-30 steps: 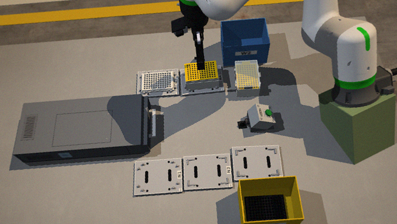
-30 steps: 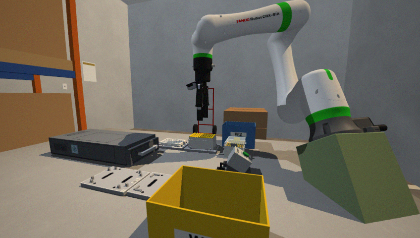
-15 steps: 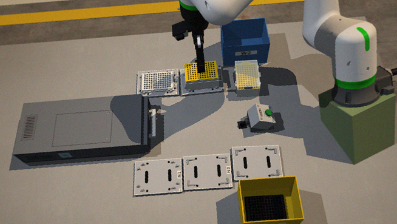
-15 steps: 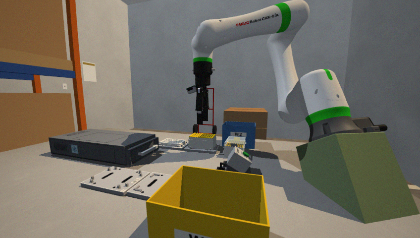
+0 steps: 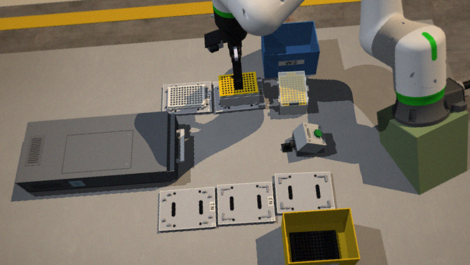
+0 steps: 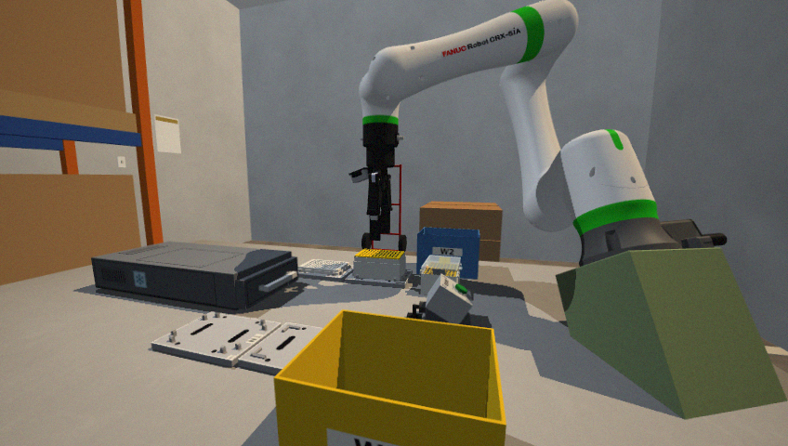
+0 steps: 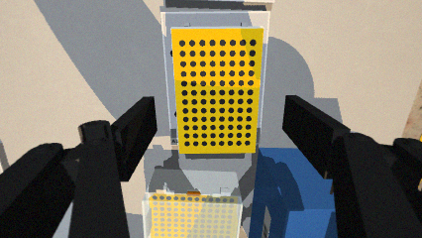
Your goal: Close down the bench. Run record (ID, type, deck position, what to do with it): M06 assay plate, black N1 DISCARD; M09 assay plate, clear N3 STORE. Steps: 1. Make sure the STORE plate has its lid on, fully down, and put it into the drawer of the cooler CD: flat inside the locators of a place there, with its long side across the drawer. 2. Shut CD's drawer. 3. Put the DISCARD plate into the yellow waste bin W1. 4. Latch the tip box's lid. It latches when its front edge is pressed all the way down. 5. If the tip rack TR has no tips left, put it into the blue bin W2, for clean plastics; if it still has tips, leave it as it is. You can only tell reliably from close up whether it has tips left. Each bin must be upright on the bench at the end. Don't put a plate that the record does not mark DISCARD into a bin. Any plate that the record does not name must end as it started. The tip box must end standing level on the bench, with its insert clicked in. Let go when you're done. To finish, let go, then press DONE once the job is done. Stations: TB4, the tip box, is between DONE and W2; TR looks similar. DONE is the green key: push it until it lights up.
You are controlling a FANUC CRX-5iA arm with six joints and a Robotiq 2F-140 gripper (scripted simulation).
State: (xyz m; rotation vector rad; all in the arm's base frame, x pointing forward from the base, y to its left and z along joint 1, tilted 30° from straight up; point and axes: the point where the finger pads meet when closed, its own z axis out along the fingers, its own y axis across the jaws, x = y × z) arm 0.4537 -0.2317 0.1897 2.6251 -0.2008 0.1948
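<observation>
My gripper is now 10 mm past the tip rack TR and 90 mm above it. Also, from my hand: green DONE key (180 mm behind, 240 mm to the left, 80 mm below); then blue bin W2 (200 mm behind, 90 mm to the right, 110 mm below); then white gridded plate (170 mm ahead, 40 mm to the right, 120 mm below).
</observation>
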